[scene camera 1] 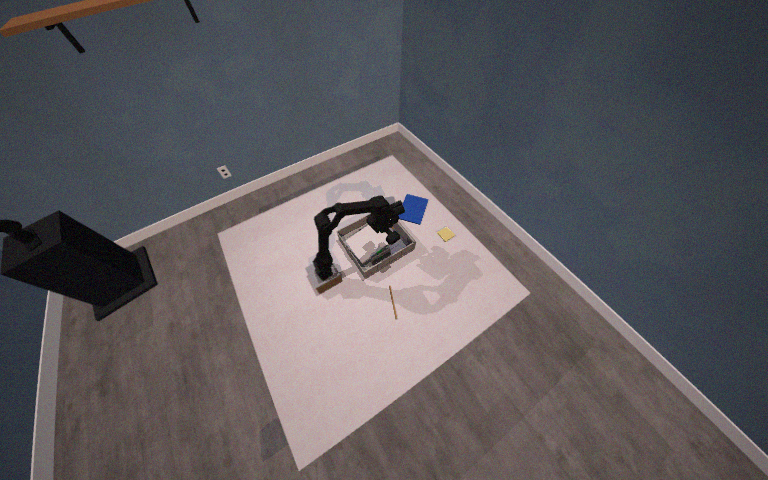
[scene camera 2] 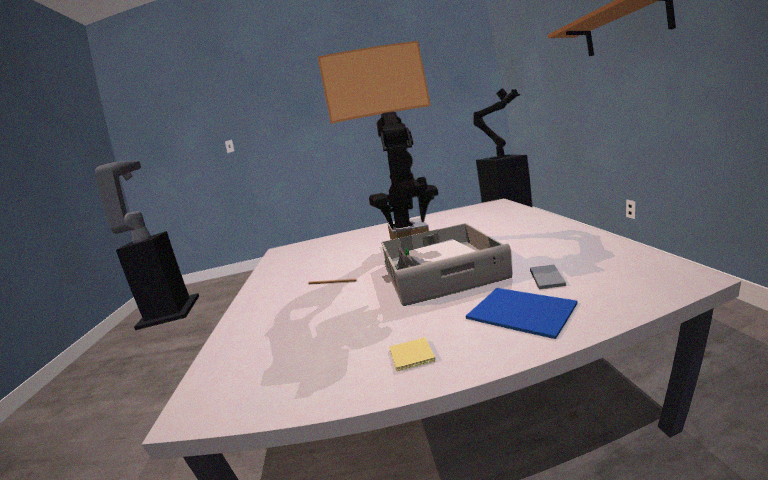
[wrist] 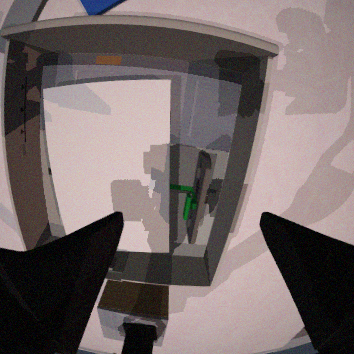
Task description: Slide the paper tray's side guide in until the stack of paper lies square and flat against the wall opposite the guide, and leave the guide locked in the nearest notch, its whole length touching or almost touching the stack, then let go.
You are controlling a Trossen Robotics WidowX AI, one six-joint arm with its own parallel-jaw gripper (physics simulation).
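Pixels of known places: gripper, fingertip midpoint: [scene camera 1: 383, 238] [scene camera 2: 407, 225] [wrist: 192, 219]; arm's base at its link origin: [scene camera 1: 324, 273] [scene camera 2: 402, 225] [wrist: 140, 330].
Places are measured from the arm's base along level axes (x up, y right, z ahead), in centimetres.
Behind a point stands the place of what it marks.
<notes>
The grey paper tray [scene camera 1: 390, 267] @(x -7.3, y 15.0, z 30.0 cm) [scene camera 2: 419, 286] @(x -3.8, y 12.6, z 48.7 cm) [wrist: 150, 22] @(x 1.1, y 4.7, z 48.3 cm) stands on the table. The white paper stack [scene camera 1: 357, 242] @(x -4.2, y -5.7, z 25.0 cm) [scene camera 2: 453, 247] @(x -4.2, y -7.4, z 27.5 cm) [wrist: 100, 145] @(x -4.2, y -2.6, z 36.2 cm) lies in it, towards the left wall in the wrist view; whether it touches that wall is hard to tell. The dark side guide [scene camera 2: 403, 258] @(x -1.6, y 10.8, z 32.0 cm) [wrist: 202, 185] @(x -0.4, y 10.2, z 32.0 cm) stands upright right of the stack, with a strip of tray floor between them. Its green lever [wrist: 188, 205] @(x -0.2, y 8.7, z 29.7 cm) points towards the stack. My gripper [scene camera 2: 407, 221] @(x 8.0, y 8.0, z 32.9 cm) [wrist: 192, 219] @(x 8.0, y 8.0, z 32.9 cm) is open and empty above the tray, its fingertips on either side of the guide in the wrist view.
A blue folder [scene camera 1: 414, 209] @(x -7.5, y -2.9, z 68.1 cm) [scene camera 2: 521, 312] @(x -7.5, y -3.0, z 69.5 cm) [wrist: 100, 5] @(x -7.5, y -3.9, z 57.2 cm), a yellow notepad [scene camera 1: 446, 233] @(x -7.3, y 22.7, z 69.2 cm) [scene camera 2: 412, 353] @(x -7.3, y 22.6, z 69.7 cm) and a grey block [scene camera 2: 547, 276] @(x -7.3, y -18.9, z 59.6 cm) lie beyond the tray. A brown stick [scene camera 1: 393, 302] @(x -7.6, y 32.5, z 17.8 cm) [scene camera 2: 332, 281] @(x -7.8, y 31.8, z 18.3 cm) lies to its side. The arm's base [scene camera 1: 328, 283] @(x -2.3, y 4.8, z -1.5 cm) stands close behind the tray.
</notes>
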